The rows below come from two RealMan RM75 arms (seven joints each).
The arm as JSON. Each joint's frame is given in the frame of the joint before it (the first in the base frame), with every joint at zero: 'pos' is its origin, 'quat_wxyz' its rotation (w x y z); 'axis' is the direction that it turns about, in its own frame. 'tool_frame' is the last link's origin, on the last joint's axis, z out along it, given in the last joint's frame.
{
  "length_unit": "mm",
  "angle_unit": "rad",
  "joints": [
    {
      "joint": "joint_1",
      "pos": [
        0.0,
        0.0,
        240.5
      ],
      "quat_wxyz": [
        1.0,
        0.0,
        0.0,
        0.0
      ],
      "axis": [
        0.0,
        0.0,
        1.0
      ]
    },
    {
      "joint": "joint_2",
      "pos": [
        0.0,
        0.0,
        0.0
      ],
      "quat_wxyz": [
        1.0,
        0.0,
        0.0,
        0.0
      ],
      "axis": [
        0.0,
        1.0,
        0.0
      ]
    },
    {
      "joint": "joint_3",
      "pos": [
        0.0,
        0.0,
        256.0
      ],
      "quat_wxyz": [
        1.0,
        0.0,
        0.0,
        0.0
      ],
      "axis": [
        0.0,
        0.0,
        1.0
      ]
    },
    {
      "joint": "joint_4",
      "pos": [
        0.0,
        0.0,
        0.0
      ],
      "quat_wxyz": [
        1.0,
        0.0,
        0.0,
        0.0
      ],
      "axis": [
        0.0,
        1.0,
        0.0
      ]
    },
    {
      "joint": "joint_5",
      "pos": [
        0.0,
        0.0,
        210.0
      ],
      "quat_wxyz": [
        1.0,
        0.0,
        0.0,
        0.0
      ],
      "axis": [
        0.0,
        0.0,
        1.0
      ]
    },
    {
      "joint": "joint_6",
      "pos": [
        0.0,
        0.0,
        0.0
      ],
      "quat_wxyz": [
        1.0,
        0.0,
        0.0,
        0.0
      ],
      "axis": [
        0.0,
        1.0,
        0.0
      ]
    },
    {
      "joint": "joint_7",
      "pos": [
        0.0,
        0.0,
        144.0
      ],
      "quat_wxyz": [
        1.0,
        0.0,
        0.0,
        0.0
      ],
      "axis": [
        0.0,
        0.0,
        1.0
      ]
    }
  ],
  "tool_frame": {
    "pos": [
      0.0,
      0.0,
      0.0
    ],
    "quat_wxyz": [
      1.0,
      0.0,
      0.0,
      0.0
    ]
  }
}
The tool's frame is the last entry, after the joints.
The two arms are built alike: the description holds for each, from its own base.
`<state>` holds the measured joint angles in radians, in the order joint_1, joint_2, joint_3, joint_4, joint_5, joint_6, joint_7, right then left.
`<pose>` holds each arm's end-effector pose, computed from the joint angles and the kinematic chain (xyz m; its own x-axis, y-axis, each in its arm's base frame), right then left.
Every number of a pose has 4 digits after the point.
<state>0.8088 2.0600 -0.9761 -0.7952 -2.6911 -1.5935 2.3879 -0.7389 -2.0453 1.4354 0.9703 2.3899 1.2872 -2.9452</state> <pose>0.2346 0.3650 -0.0090 0.5323 -0.8103 0.2452 -0.7670 -0.5842 -0.2655 -0.1830 0.3843 -0.0444 0.4124 0.9102 0.0382 0.8573 -0.3735 -0.3544</pose>
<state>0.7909 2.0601 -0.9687 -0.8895 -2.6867 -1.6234 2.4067 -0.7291 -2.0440 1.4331 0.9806 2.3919 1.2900 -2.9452</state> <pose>0.2274 0.3697 0.0051 0.5484 -0.8105 0.2058 -0.7560 -0.5857 -0.2922 -0.1850 0.3835 -0.0425 0.4102 0.9110 0.0423 0.8582 -0.3698 -0.3560</pose>
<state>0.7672 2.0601 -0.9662 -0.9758 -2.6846 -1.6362 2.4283 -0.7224 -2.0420 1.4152 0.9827 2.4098 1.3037 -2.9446</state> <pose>0.2237 0.3731 0.0182 0.5582 -0.8134 0.1637 -0.7464 -0.5785 -0.3289 -0.1904 0.3832 -0.0383 0.3973 0.9168 0.0414 0.8596 -0.3560 -0.3665</pose>
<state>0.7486 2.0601 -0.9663 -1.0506 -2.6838 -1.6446 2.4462 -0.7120 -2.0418 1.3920 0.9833 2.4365 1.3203 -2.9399</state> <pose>0.2197 0.3757 0.0296 0.5703 -0.8113 0.1284 -0.7343 -0.5736 -0.3630 -0.1984 0.3818 -0.0338 0.3808 0.9239 0.0373 0.8600 -0.3391 -0.3813</pose>
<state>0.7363 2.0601 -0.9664 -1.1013 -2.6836 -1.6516 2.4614 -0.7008 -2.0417 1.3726 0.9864 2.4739 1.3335 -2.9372</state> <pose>0.2167 0.3769 0.0375 0.5762 -0.8105 0.1047 -0.7277 -0.5672 -0.3858 -0.2075 0.3805 -0.0289 0.3673 0.9296 0.0320 0.8543 -0.3236 -0.4068</pose>
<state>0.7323 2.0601 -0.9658 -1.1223 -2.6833 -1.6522 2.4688 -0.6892 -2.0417 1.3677 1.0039 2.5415 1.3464 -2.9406</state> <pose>0.2151 0.3778 0.0408 0.5794 -0.8098 0.0922 -0.7248 -0.5636 -0.3963 -0.2169 0.3796 -0.0226 0.3684 0.9295 0.0160 0.8271 -0.3198 -0.4622</pose>
